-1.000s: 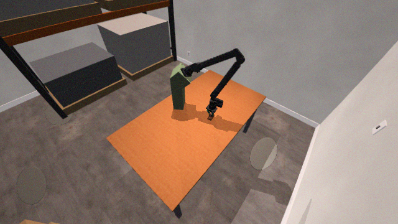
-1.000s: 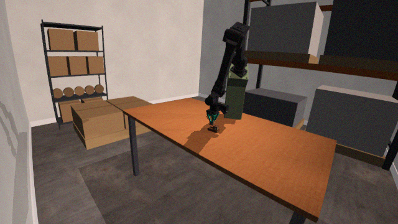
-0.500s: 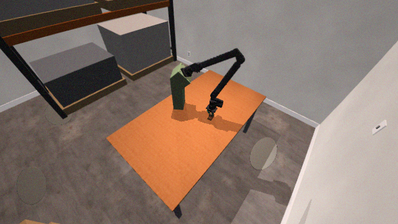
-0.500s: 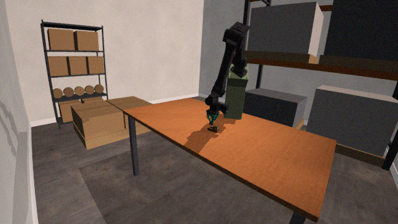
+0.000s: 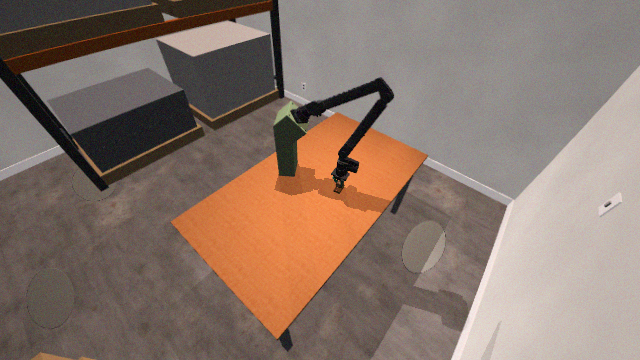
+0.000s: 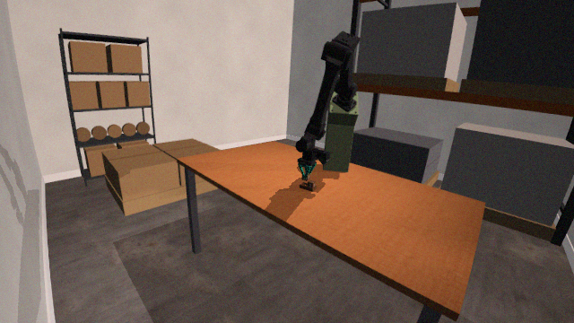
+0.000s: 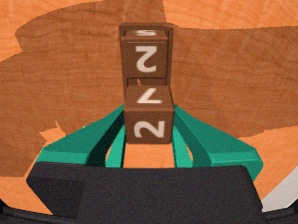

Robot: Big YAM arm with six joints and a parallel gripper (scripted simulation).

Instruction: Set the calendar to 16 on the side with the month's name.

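Right now my hand is 1 cm above the brown calendar cube. Round my hand: dark calendar tray 1 cm behind, 1 cm to the left, 6 cm below.
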